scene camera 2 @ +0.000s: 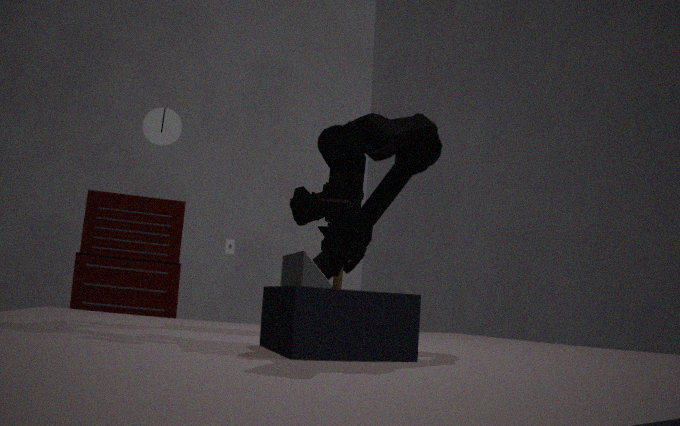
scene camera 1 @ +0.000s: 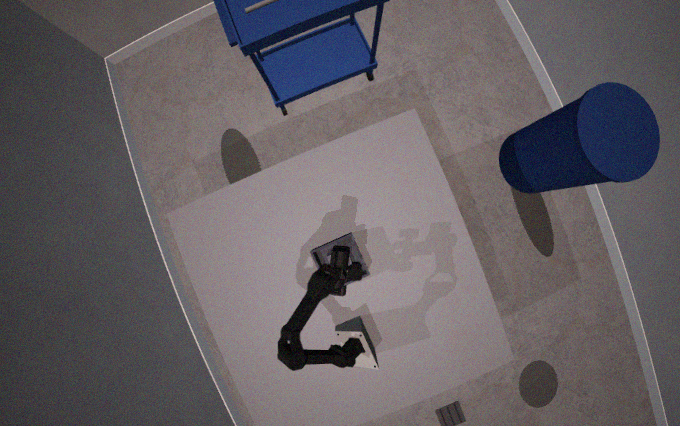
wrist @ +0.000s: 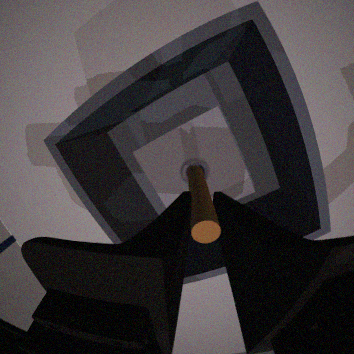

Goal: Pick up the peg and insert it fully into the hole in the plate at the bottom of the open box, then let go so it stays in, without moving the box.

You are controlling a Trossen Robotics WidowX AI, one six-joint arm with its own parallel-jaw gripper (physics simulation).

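Places are measured from the arm's base along level axes (x ahead, y down, z left), in centimetres.
Pixels of known places: gripper, fingertip midpoint: (scene camera 2: 335, 276) (wrist: 201, 198); arm's base at its link origin: (scene camera 2: 314, 275) (scene camera 1: 357, 344).
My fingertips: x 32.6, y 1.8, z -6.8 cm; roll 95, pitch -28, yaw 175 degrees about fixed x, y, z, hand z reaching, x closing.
Note:
For each thing: its top centre in the pictures, then the offset to it from my fingertips. "*": a spot on its surface instead.
- open dark box at its top centre: (wrist: 193, 189) (scene camera 2: 337, 290) (scene camera 1: 340, 263) dz +0.2, dx +0.6, dy +2.2 cm
- plate at its top centre: (wrist: 194, 172) dz +0.2, dx +0.6, dy +5.9 cm
- ringed hole at a spot on its surface: (wrist: 183, 173) * dz -0.1, dx +1.6, dy +6.1 cm
- brown peg at its top centre: (wrist: 198, 230) (scene camera 2: 338, 260) dz +0.3, dx +0.3, dy -2.6 cm
The open dark box (scene camera 1: 323, 249) (scene camera 2: 353, 326) (wrist: 286, 125) stands on the pale surface. At its bottom is the plate (wrist: 227, 145), with a ringed hole (wrist: 183, 173) near its middle. The brown peg (scene camera 2: 337, 280) (wrist: 202, 205) is roughly upright. In the wrist view its far end overlaps the hole's opening; how deep it sits there cannot be told. My gripper (scene camera 2: 338, 273) (wrist: 201, 198) is shut on the peg, with the fingertips above the box's rim in scene camera 2. The peg's lower part is hidden behind the box wall there. In scene camera 1 the arm hides the peg.
The arm's angular base mount (scene camera 1: 368, 357) (scene camera 2: 293, 269) stands beside the box. The box's four walls surround the plate. Farther off are a blue cart (scene camera 1: 316, 62), a blue cylinder (scene camera 1: 618, 132) and a red drawer cabinet (scene camera 2: 127, 255).

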